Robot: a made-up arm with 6 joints. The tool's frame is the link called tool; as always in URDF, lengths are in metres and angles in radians. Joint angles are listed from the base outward.
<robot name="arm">
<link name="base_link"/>
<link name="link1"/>
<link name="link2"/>
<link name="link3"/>
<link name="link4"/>
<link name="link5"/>
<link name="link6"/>
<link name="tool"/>
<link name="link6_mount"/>
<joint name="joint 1" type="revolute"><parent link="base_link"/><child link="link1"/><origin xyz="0 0 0.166" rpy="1.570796 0 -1.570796"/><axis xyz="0 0 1"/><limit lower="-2.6" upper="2.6"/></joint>
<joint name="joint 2" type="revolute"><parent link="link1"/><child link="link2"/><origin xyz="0.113 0.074 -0.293" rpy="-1.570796 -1.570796 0"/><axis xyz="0 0 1"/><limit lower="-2.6" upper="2.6"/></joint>
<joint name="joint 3" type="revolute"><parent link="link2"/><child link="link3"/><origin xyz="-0.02 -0.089 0.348" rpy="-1.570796 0 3.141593"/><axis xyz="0 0 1"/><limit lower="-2.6" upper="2.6"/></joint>
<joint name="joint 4" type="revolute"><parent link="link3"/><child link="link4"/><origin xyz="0.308 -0.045 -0.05" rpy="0 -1.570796 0"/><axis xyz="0 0 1"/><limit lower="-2.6" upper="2.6"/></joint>
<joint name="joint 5" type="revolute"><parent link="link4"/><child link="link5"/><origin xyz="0.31 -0.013 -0.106" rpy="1.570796 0 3.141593"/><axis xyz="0 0 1"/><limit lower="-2.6" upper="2.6"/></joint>
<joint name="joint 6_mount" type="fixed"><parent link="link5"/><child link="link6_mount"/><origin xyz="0.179 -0.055 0.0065" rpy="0 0 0"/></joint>
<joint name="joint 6" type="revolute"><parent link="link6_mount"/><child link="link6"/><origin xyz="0.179 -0.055 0.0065" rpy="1.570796 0 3.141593"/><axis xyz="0 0 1"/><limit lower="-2.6" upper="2.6"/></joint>
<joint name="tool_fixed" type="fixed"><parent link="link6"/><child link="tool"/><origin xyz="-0.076 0.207 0.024" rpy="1.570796 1.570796 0"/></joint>
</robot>
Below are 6 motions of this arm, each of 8 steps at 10 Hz.
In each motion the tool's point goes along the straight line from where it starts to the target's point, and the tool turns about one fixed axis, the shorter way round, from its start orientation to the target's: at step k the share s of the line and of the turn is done. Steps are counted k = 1, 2, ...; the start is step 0. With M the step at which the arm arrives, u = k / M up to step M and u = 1 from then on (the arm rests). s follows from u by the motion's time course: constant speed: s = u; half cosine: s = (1 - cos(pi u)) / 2; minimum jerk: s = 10 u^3 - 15 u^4 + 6 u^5.
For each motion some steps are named. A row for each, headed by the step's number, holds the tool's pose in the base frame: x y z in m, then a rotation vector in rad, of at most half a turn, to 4 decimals.
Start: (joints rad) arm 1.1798 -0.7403 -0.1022 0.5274 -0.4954 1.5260
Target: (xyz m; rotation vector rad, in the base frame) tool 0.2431 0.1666 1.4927 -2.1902 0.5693 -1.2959
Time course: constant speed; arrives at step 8
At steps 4, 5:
4: 0.5288 0.2690 1.2659 -2.7091 0.5163 -0.8895
5: 0.4574 0.2434 1.3226 -2.5852 0.5333 -1.0029

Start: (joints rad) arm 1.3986 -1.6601 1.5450 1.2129 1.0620 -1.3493
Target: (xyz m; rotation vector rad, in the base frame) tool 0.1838 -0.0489 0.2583 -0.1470 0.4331 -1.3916
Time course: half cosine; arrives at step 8
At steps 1, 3, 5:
1: 0.2789 0.1055 0.1896 -0.5484 -0.7981 -1.8054
3: 0.2522 0.0621 0.2089 -0.4383 -0.4341 -1.7290
5: 0.2143 0.0006 0.2363 -0.2784 0.0576 -1.5659

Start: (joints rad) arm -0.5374 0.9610 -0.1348 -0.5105 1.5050 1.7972
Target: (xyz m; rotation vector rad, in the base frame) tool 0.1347 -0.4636 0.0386 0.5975 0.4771 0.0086
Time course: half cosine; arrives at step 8
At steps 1, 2, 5, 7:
1: 0.0995 -0.4508 0.6260 -0.8577 0.6491 0.2110
2: 0.1035 -0.4523 0.5599 -0.6923 0.6401 0.1898
5: 0.1234 -0.4595 0.2271 0.1340 0.5545 0.0769
7: 0.1333 -0.4631 0.0618 0.5405 0.4878 0.0172

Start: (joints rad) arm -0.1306 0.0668 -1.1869 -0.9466 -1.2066 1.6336
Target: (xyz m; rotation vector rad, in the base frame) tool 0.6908 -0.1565 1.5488 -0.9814 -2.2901 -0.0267
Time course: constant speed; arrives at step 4
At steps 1, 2, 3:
1: 0.5000 -0.1956 1.5605 -0.7593 -2.3048 -0.1466
2: 0.5636 -0.1826 1.5566 -0.8334 -2.3020 -0.1071
3: 0.6272 -0.1695 1.5527 -0.9075 -2.2971 -0.0671

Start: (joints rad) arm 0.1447 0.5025 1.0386 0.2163 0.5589 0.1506
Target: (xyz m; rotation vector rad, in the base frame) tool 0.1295 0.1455 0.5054 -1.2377 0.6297 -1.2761
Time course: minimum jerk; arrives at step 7
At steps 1, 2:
1: 0.3858 -0.1732 0.3533 -0.9812 0.8076 0.0344
2: 0.3540 -0.1336 0.3722 -1.0279 0.7984 -0.1256

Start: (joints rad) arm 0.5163 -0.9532 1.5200 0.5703 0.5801 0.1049
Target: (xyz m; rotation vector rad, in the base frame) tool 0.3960 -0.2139 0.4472 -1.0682 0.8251 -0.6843
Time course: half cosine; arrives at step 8
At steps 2, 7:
2: 0.1790 -0.0943 0.4225 -0.7005 1.3267 -1.0529
7: 0.3863 -0.2086 0.4461 -1.0540 0.8482 -0.7014

